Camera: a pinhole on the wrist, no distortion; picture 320 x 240 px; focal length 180.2 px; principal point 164.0 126.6 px. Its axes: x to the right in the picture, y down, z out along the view. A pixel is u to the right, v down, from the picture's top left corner.
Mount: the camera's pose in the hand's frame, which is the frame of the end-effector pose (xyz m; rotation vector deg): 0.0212 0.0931 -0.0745 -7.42 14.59 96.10
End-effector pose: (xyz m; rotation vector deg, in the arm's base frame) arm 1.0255 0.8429 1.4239 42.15 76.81 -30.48
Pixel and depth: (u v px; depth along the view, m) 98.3 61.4 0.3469
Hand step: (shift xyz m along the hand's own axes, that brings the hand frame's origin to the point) 0.1832 0.0683 0.2794
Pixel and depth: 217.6 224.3 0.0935
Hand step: -0.0265 0.1373 0.0142
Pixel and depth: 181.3 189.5 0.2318
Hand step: -0.0469 0.1622 0.1521
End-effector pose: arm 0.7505 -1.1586 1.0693 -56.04 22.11 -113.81
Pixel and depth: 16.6 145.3 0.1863
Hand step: 0.0328 -0.0108 0.1432
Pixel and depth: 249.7 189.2 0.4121
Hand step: -0.1186 0.3669 0.2918
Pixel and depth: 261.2 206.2 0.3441
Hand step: -0.1304 0.3395 0.2292
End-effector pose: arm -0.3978 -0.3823 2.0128 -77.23 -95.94 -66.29
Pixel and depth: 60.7 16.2 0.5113
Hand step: 0.4002 -0.0329 0.4603
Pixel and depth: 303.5 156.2 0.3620
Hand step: -0.0493 0.4448 0.2160
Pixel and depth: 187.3 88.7 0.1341
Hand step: 0.0555 0.1453 0.0487
